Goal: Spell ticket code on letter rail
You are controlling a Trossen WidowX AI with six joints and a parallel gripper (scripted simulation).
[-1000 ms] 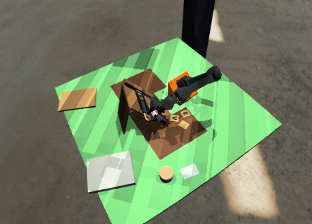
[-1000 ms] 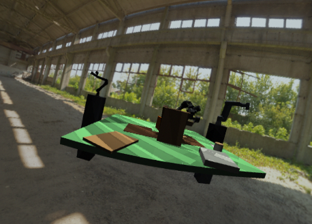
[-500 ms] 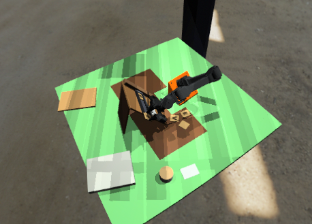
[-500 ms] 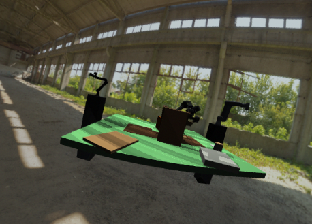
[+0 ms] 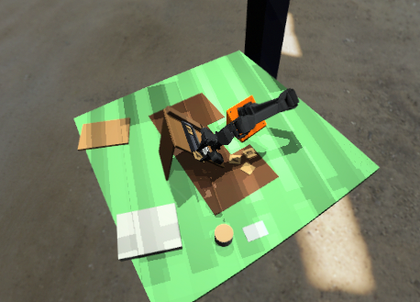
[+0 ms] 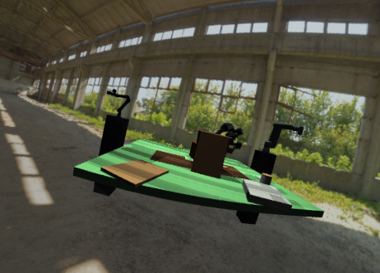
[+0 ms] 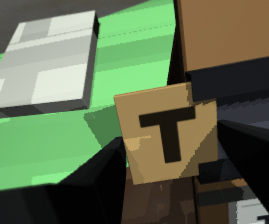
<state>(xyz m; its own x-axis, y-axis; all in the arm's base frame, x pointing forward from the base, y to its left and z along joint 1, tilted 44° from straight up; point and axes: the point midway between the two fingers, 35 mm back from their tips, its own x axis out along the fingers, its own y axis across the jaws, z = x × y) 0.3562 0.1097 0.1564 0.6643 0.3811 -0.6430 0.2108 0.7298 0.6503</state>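
The white ticket lies 70 mm behind my gripper tip, 60 mm to the right of it and 80 mm below it. The rest, counted from my gripper tip: brown mat 170 mm behind, 170 mm to the right, 180 mm below; then white slab 340 mm ahead, 140 mm to the left, 160 mm below; then short tan cylinder 60 mm ahead, 330 mm to the left, 150 mm below.
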